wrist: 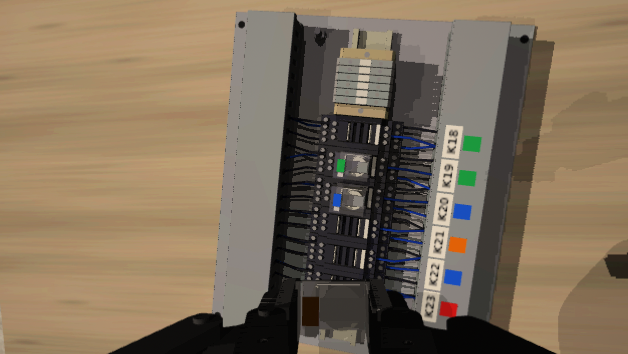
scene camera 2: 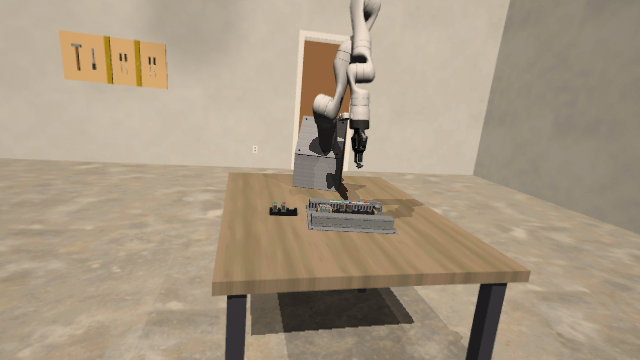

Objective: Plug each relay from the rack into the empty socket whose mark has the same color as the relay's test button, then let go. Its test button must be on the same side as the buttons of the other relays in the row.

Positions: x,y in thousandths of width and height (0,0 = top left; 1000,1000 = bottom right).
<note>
In view: the gripper (wrist: 529,852) and a grey panel (wrist: 670,129).
</note>
